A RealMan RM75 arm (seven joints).
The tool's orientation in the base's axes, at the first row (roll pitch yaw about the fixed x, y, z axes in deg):
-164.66 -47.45 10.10
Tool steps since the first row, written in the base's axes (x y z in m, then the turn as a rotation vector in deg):
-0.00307 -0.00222 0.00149 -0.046 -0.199 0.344
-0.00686 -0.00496 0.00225 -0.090 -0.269 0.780
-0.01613 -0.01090 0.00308 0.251 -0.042 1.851
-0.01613 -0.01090 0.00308 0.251 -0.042 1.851
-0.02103 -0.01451 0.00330 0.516 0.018 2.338
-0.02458 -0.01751 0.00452 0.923 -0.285 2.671
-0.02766 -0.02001 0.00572 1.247 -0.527 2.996
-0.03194 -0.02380 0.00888 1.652 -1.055 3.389
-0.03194 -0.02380 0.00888 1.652 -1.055 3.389
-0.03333 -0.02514 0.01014 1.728 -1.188 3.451
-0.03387 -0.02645 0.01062 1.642 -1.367 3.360
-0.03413 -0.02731 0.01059 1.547 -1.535 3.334
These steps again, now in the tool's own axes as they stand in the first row. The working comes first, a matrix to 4 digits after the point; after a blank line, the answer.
The tool's axes in the first row as the columns of a matrix, in the base's axes (used below as rounded here):
0.6658 0.3610 0.6530
0.1186 -0.9153 0.3850
0.7367 -0.1789 -0.6521

-0.00121 0.00066 -0.00383 0.199 0.104 -0.331
-0.00350 0.00166 -0.00786 0.483 0.074 -0.671
-0.00976 0.00360 -0.01674 1.526 -0.202 -1.059
-0.00976 0.00360 -0.01674 1.526 -0.202 -1.059
-0.01329 0.00510 -0.02147 2.068 -0.248 -1.181
-0.01511 0.00634 -0.02574 2.548 0.116 -1.249
-0.01658 0.00731 -0.02950 2.975 0.397 -1.342
-0.01755 0.00867 -0.03581 3.471 0.956 -1.537
-0.01755 0.00867 -0.03581 3.471 0.956 -1.537
-0.01770 0.00916 -0.03806 3.552 1.094 -1.579
-0.01786 0.01008 -0.03923 3.406 1.243 -1.645
-0.01816 0.01078 -0.03971 3.304 1.367 -1.755

